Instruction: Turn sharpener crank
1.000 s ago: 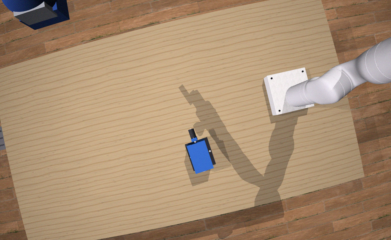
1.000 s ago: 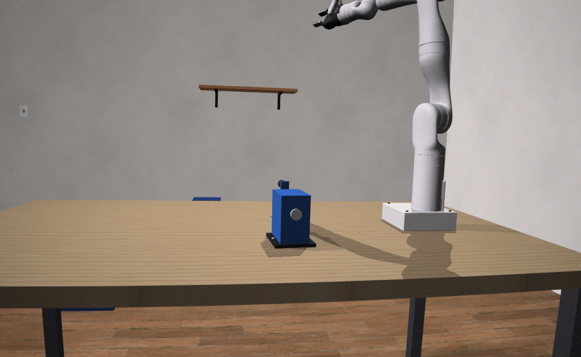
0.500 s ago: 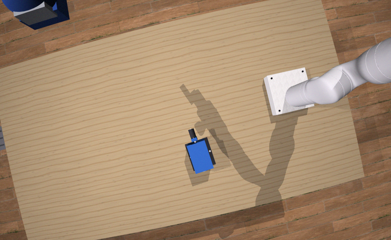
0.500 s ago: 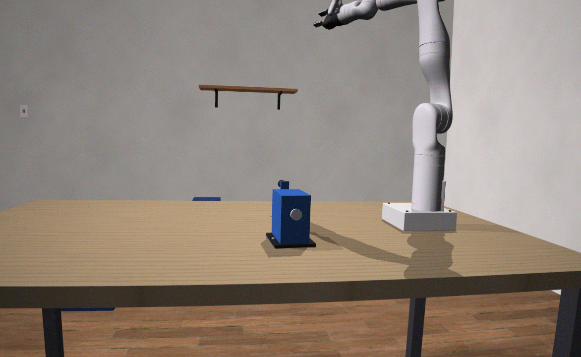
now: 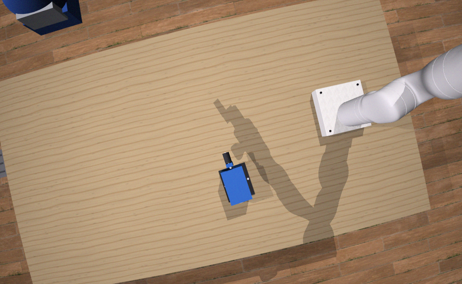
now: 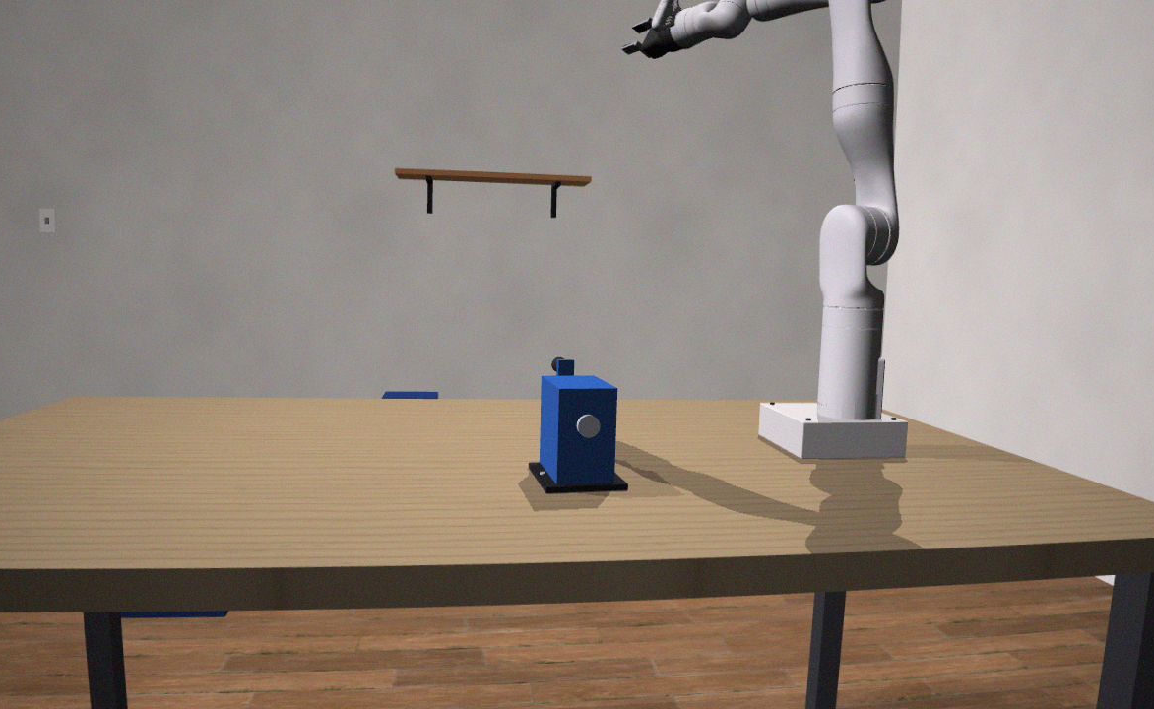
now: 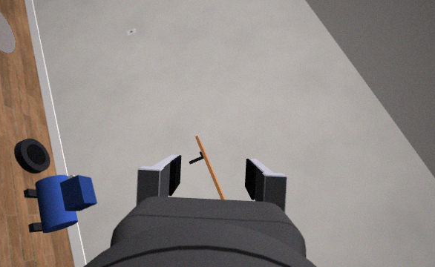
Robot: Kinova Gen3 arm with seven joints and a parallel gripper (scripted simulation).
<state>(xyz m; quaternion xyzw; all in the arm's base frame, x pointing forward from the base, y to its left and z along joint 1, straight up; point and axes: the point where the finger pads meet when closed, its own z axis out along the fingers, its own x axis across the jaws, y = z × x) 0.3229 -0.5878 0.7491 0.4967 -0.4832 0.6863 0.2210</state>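
Right now my hand is 13 cm short of the black handle, 71 cm to the right of it and 67 cm above it. The rest, counted from my hand: crank: 13 cm ahead, 72 cm to the left, 67 cm below.
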